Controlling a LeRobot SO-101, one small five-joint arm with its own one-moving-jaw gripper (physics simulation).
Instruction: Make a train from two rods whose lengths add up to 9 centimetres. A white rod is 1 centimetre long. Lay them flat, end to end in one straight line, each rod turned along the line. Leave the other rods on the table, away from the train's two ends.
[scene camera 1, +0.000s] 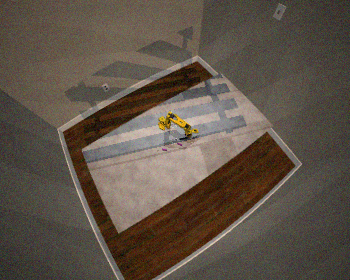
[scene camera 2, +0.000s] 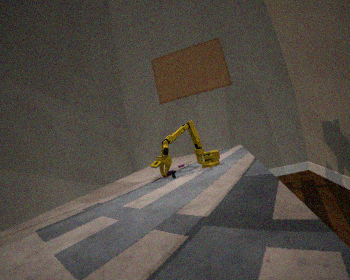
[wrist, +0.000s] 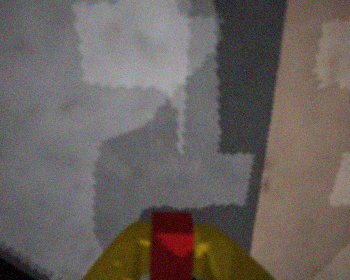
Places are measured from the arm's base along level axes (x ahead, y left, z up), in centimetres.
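Pixels of known places: hand at its tool point: (scene camera 1: 189, 135) (scene camera 2: 165, 175) (wrist: 151, 241); arm's base at its link origin: (scene camera 1: 165, 126) (scene camera 2: 207, 165).
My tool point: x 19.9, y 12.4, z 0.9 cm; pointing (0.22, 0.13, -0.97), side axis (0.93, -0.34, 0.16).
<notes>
For each thing: its top centre in the pictures, then the offset to it from my tool point. "spot": a spot on its surface instead. Level surfaces: height alone.
- red rod at its top centre: (wrist: 174, 276) dx +0.3, dy -0.8, dz +0.5 cm
- purple rod at a spot on its surface: (scene camera 2: 181, 166) spot: dx -1.9, dy -24.4, dz -0.7 cm
- pale tabletop at its surface level: dz -1.0 cm
- black shape at a spot on its surface: (wrist: 16, 267) spot: dx -3.8, dy -0.1, dz -0.9 cm
My gripper (scene camera 1: 189, 137) (scene camera 2: 164, 174) (wrist: 172, 231) is shut on a red rod (wrist: 172, 250), with a yellow jaw pressed on each side of it in the wrist view. The red rod cannot be made out in the scene views. A black rod (scene camera 1: 184, 138) (scene camera 2: 173, 174) lies on the table close beside the jaws. Two purple rods (scene camera 1: 164, 149) (scene camera 1: 179, 144) lie apart near the gripper. In scene camera 2, a purple rod (scene camera 2: 181, 166) shows between the gripper and the arm's base. The rods' exact lengths and their alignment are too small to tell.
The arm's yellow base (scene camera 1: 163, 123) (scene camera 2: 211, 158) stands on the pale tabletop (scene camera 1: 150, 185), which has blue-grey shadow bands across it. A black shape (wrist: 17, 265) shows at the lower left corner of the wrist view. Brown wood floor (scene camera 1: 235, 200) surrounds the pale surface.
</notes>
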